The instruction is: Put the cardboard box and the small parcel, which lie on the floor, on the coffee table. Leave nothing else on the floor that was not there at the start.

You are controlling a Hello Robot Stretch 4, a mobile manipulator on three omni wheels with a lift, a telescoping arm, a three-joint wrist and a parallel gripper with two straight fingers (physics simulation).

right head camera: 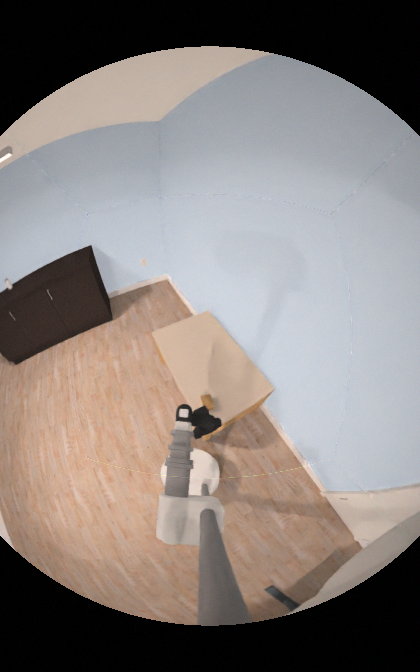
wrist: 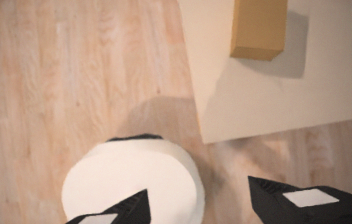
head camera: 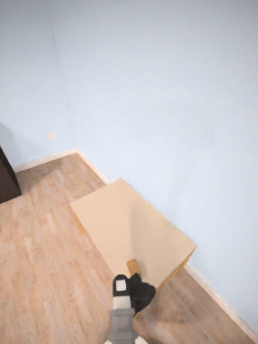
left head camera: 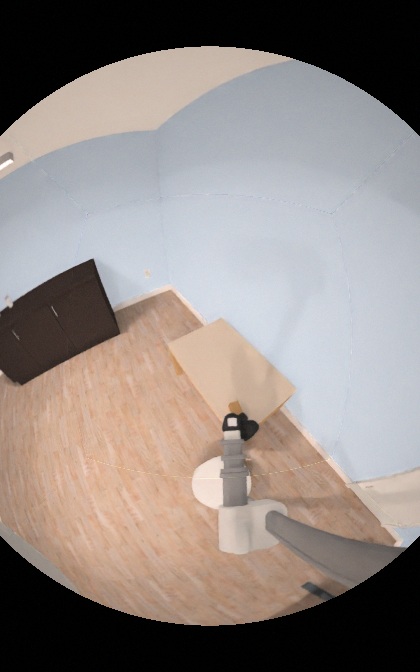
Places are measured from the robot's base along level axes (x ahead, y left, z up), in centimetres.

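Where they show: gripper, fingertip midpoint: (wrist: 199,198).
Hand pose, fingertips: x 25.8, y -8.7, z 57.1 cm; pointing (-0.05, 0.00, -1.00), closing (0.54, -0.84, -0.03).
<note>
After its pixels a point has its place.
One small brown box (head camera: 133,266) @(y -8.0, x 47.4, z 47.2 cm) (left head camera: 235,407) (right head camera: 207,401) (wrist: 259,27) @(y -8.6, x 45.2, z 47.2 cm) rests on the near end of the tan coffee table (head camera: 110,215) @(y 6.3, x 88.8, z 42.2 cm) (left head camera: 215,350) (right head camera: 190,340) (wrist: 225,115) @(y -9.8, x 33.6, z 42.2 cm). I cannot tell whether it is the cardboard box or the small parcel. The other of the two does not show in these views. My gripper (head camera: 141,294) (left head camera: 242,425) (right head camera: 206,422) (wrist: 199,198) @(y -8.7, x 25.8, z 57.1 cm) is open, with nothing between its fingers. It is above the table's near corner in the head views, apart from the box. In the wrist view the box is at the top, ahead of the fingers.
The table stands along the blue wall (head camera: 165,100) @(y -29.5, x 105.5, z 125.8 cm). A dark cabinet (head camera: 7,177) @(y 121.5, x 151.7, z 33.1 cm) (left head camera: 60,325) (right head camera: 57,305) stands at the left. My round white base (left head camera: 206,482) (right head camera: 207,470) (wrist: 125,175) @(y 4.7, x 9.2, z 18.7 cm) is just in front of the table. A dark flat piece (left head camera: 317,590) (right head camera: 281,597) shows at the bottom right.
</note>
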